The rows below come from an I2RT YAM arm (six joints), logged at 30 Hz.
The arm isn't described. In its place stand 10 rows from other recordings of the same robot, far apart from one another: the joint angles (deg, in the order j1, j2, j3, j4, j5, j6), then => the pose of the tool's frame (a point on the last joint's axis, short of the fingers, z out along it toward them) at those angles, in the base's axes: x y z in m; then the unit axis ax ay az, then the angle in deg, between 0 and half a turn.
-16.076, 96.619, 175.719, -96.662, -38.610, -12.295 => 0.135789 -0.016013 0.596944 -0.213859 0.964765 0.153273 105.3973
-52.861, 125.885, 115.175, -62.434, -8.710, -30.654 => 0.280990 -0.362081 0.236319 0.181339 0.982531 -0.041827 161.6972
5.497, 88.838, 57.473, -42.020, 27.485, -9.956 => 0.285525 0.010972 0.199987 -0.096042 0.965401 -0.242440 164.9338
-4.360, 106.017, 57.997, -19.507, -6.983, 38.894 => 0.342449 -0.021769 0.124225 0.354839 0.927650 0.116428 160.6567
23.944, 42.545, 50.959, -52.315, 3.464, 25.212 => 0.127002 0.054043 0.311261 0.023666 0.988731 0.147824 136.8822
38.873, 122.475, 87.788, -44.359, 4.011, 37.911 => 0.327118 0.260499 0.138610 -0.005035 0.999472 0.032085 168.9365
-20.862, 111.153, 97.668, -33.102, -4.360, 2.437 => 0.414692 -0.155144 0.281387 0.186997 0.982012 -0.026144 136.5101
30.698, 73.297, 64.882, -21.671, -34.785, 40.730 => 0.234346 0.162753 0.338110 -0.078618 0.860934 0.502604 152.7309
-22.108, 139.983, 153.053, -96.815, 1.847, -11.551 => 0.425014 -0.173888 0.288178 0.092829 0.995192 -0.031233 174.5485
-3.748, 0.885, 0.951, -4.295, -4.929, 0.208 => 0.110095 -0.004147 0.169789 -0.005431 0.999883 0.014319 94.2260
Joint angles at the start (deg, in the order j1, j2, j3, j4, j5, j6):
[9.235, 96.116, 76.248, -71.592, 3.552, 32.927]
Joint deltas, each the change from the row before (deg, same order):
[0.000, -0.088, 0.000, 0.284, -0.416, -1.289]
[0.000, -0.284, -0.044, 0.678, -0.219, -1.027]
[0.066, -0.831, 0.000, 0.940, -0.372, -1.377]
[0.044, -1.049, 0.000, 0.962, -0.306, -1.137]
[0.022, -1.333, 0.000, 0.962, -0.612, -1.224]
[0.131, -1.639, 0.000, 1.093, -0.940, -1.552]
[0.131, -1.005, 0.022, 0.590, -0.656, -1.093]
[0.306, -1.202, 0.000, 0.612, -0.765, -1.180]
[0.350, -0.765, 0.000, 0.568, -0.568, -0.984]
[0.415, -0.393, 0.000, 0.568, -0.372, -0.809]
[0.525, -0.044, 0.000, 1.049, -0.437, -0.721]
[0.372, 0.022, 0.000, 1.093, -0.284, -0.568]
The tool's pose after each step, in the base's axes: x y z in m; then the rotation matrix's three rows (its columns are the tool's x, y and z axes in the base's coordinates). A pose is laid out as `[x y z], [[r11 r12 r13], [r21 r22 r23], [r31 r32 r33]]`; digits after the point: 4 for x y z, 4 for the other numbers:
[0.2930 0.0457 0.2401], [[-0.9248 0.3804 -0.0099], [0.3803 0.9231 -0.0570], [-0.0125 -0.0565 -0.9983]]
[0.2935 0.0459 0.2412], [[-0.9312 0.3645 0.0052], [0.3638 0.9301 -0.0507], [-0.0234 -0.0453 -0.9987]]
[0.2933 0.0464 0.2453], [[-0.9391 0.3419 0.0347], [0.3406 0.9394 -0.0393], [-0.0461 -0.0251 -0.9986]]
[0.2926 0.0467 0.2504], [[-0.9440 0.3228 0.0685], [0.3216 0.9465 -0.0283], [-0.0739 -0.0047 -0.9973]]
[0.2912 0.0470 0.2569], [[-0.9477 0.3011 0.1061], [0.3016 0.9534 -0.0113], [-0.1046 0.0213 -0.9943]]
[0.2888 0.0479 0.2650], [[-0.9512 0.2695 0.1501], [0.2745 0.9615 0.0130], [-0.1408 0.0535 -0.9886]]
[0.2871 0.0487 0.2701], [[-0.9533 0.2457 0.1756], [0.2545 0.9666 0.0292], [-0.1626 0.0726 -0.9840]]
[0.2846 0.0503 0.2760], [[-0.9549 0.2159 0.2037], [0.2302 0.9719 0.0487], [-0.1875 0.0934 -0.9778]]
[0.2831 0.0522 0.2798], [[-0.9560 0.1893 0.2240], [0.2082 0.9760 0.0637], [-0.2065 0.1076 -0.9725]]
[0.2826 0.0545 0.2819], [[-0.9570 0.1655 0.2382], [0.1879 0.9793 0.0747], [-0.2209 0.1163 -0.9683]]
[0.2838 0.0577 0.2827], [[-0.9569 0.1404 0.2541], [0.1674 0.9819 0.0880], [-0.2371 0.1267 -0.9632]]
[0.2854 0.0601 0.2831], [[-0.9552 0.1209 0.2700], [0.1522 0.9835 0.0981], [-0.2537 0.1348 -0.9578]]

